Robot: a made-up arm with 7 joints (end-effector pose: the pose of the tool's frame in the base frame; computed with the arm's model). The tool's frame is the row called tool.
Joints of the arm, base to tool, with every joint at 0 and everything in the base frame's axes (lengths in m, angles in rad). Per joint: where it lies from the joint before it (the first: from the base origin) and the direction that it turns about. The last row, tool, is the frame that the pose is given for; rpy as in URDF.
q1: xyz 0.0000 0.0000 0.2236 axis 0 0 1
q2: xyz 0.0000 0.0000 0.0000 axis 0 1 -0.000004
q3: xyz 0.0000 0.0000 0.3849 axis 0 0 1
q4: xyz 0.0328 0.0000 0.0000 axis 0 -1 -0.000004
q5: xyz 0.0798 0.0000 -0.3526 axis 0 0.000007 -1
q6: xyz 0.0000 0.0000 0.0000 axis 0 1 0.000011
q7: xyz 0.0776 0.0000 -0.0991 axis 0 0.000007 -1
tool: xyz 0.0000 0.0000 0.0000 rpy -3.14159 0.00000 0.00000
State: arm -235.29 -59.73 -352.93 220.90 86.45 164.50 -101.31
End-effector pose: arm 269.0 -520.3 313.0 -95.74 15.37 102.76
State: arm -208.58 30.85 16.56 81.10 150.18 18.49 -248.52
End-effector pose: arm -588.4 179.5 276.8 78.48 -88.33 -55.68
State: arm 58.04 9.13 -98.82 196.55 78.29 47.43 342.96
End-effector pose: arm -51.2 239.8 1026.2 -53.45 -57.74 -148.94
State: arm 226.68 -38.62 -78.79 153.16 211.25 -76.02 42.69
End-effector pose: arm 101.9 356.1 786.8 58.40 -57.28 -82.95
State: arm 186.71 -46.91 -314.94 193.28 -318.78 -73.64 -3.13
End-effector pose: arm 503.5 257.2 600.0 -34.38 105.22 104.79
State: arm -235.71 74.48 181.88 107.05 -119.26 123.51 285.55
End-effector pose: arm -369.6 367.6 720.2 80.54 -98.02 -37.20
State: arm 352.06 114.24 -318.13 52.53 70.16 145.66 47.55
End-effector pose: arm 180.5 266.0 -7.8 63.76 -12.28 154.45
